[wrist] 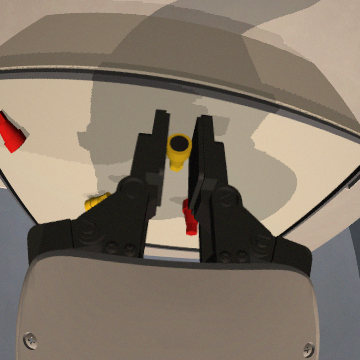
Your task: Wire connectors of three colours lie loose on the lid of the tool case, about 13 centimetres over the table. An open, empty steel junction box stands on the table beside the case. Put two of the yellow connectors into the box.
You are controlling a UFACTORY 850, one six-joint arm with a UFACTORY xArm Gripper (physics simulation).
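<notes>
My gripper is shut on a yellow connector, whose round dark mouth faces the camera between the fingertips. The lid of the tool case is pale and lies under the fingers. A second yellow connector lies on the lid to the left, partly covered by the left finger linkage. A red connector shows between the fingers lower down, partly behind the right finger. Another red connector lies at the far left. The fingers hide part of the lid. The steel junction box does not show in this view.
A dark seam runs along the far edge of the lid, with a brown sloping band beyond it. Blue-grey surface shows past the lid at the lower left and lower right. Shadows of the arm fall across the lid.
</notes>
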